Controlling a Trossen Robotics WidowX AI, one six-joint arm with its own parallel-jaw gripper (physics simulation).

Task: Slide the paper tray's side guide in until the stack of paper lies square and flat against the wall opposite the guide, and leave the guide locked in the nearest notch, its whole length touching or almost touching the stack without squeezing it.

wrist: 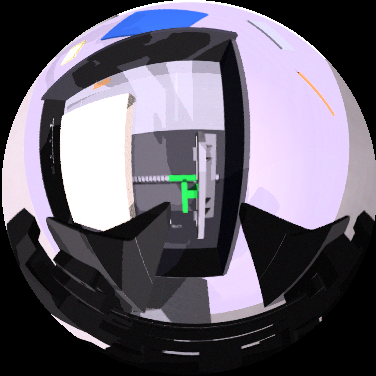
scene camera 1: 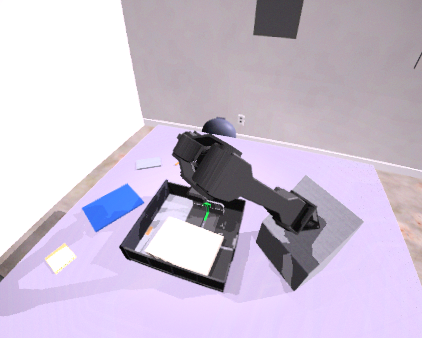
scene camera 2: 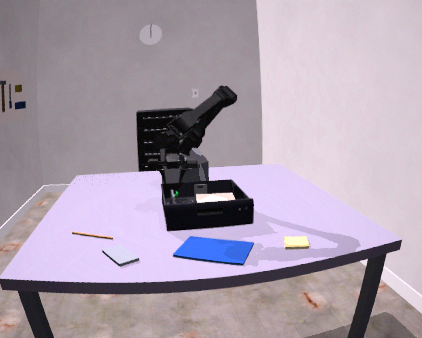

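The black paper tray sits on the table. The white paper stack lies in it, close to the wall opposite the guide; whether it touches that wall I cannot tell. The grey side guide stands upright near the other wall, with a wide gap between it and the stack. Its green part is on the side facing the stack. My gripper is partly open and empty, its fingertips apart on either side of the guide's near end in the wrist view; their height is unclear. The arm hides it in scene camera 1.
A blue folder, a yellow note pad, a pale slab and an orange pencil lie outside the tray. A grey block is under the arm's base.
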